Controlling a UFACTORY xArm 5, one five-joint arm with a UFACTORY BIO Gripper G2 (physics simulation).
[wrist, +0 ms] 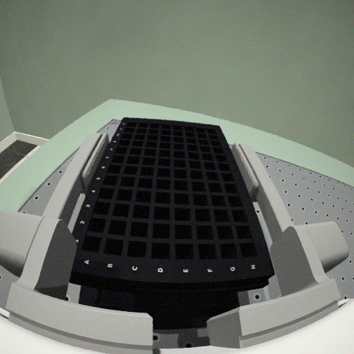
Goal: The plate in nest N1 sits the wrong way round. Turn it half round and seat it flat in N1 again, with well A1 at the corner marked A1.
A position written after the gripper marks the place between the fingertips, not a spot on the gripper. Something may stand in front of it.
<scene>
In view: the gripper (170,146), a black well plate (167,212) and a black nest (167,311).
</scene>
